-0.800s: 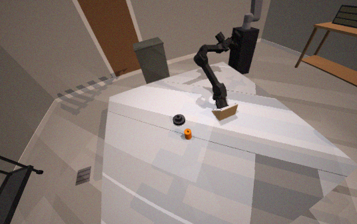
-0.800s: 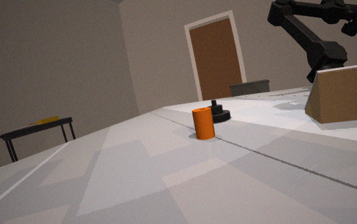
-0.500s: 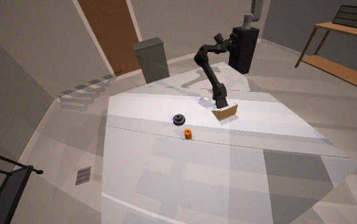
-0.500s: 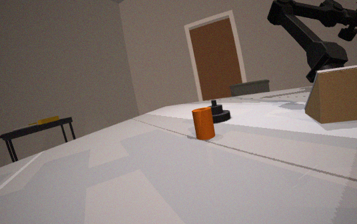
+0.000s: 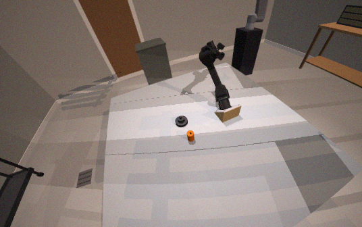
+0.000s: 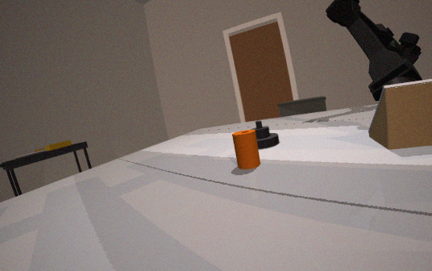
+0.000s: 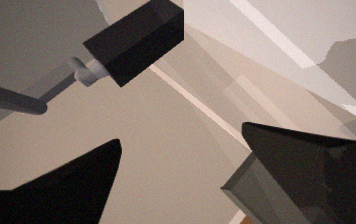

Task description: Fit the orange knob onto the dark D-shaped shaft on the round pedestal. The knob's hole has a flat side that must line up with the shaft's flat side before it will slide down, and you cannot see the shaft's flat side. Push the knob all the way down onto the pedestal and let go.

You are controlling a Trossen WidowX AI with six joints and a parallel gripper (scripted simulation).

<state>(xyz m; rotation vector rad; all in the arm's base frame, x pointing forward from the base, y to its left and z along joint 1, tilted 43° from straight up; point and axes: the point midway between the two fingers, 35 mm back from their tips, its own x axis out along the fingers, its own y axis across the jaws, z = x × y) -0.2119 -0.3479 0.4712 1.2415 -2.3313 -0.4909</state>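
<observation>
The orange knob is 500 mm ahead of my gripper tip, 720 mm to the left of it and 140 mm below it. Also, from my gripper tip: round pedestal 530 mm ahead, 580 mm to the left, 140 mm below.
</observation>
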